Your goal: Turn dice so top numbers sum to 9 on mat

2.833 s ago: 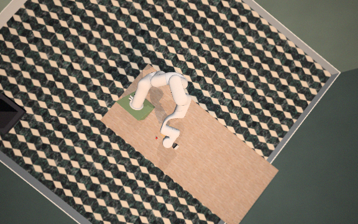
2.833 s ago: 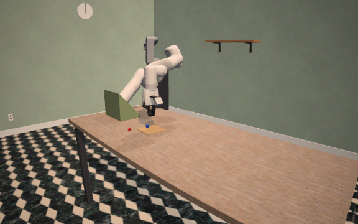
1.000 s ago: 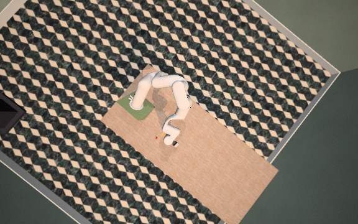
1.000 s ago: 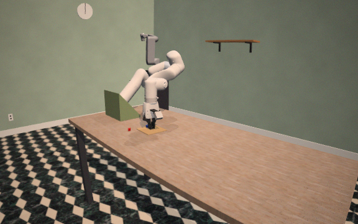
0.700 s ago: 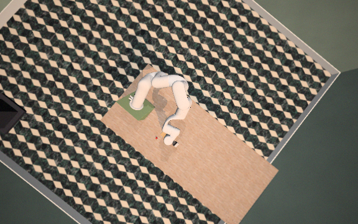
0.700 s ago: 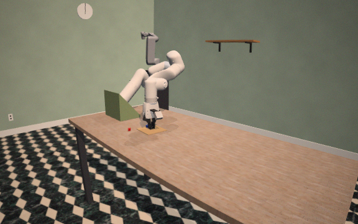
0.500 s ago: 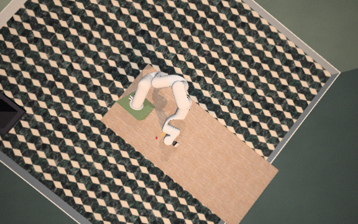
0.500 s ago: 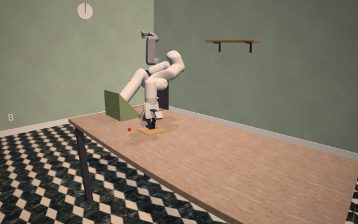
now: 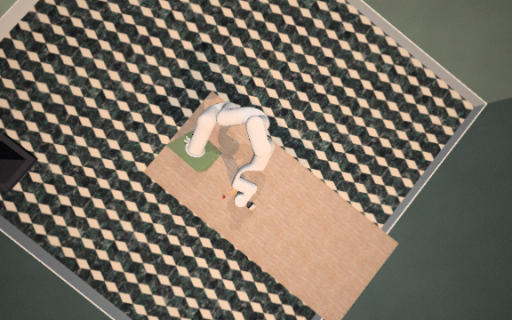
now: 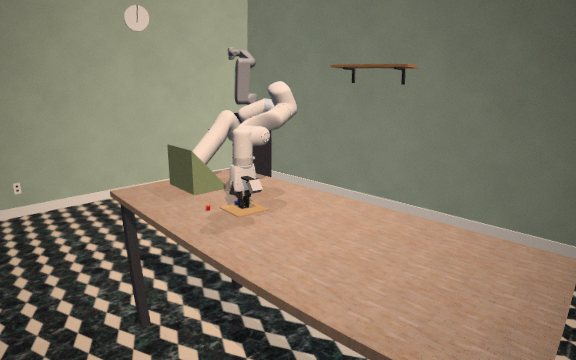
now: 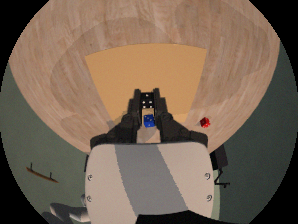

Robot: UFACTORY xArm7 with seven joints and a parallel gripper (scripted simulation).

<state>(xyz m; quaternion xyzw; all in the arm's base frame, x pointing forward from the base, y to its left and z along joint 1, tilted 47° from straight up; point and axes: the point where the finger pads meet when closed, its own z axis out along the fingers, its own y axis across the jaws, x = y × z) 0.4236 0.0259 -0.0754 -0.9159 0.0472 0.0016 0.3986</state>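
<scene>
Right now the black die is 1 cm below my hand. Round my hand: blue die: 5 cm behind, 1 cm below; tan mat: 2 cm below; red die: 8 cm behind, 11 cm to the right, 2 cm below.
</scene>
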